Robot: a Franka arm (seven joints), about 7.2 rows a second.
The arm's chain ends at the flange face. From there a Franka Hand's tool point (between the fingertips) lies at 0.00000 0.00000 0.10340 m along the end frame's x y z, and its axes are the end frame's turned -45 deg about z.
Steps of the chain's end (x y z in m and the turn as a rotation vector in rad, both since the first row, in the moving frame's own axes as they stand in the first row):
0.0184, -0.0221, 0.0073, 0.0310, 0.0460, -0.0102
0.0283, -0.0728, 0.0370, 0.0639, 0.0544, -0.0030
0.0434, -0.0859, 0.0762, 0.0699, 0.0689, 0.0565
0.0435, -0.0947, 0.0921, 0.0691, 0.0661, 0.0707
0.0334, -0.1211, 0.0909, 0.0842, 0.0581, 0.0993
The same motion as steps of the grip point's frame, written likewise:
0.0343, -0.0015, 0.0071, -0.0106, 0.0544, -0.0102
0.0801, -0.0322, 0.0366, 0.0067, 0.0837, -0.0030
0.1016, -0.0298, 0.0757, 0.0007, 0.0981, 0.0565
0.1076, -0.0361, 0.0916, 0.0021, 0.0956, 0.0707
0.1197, -0.0634, 0.0904, 0.0185, 0.1006, 0.0993

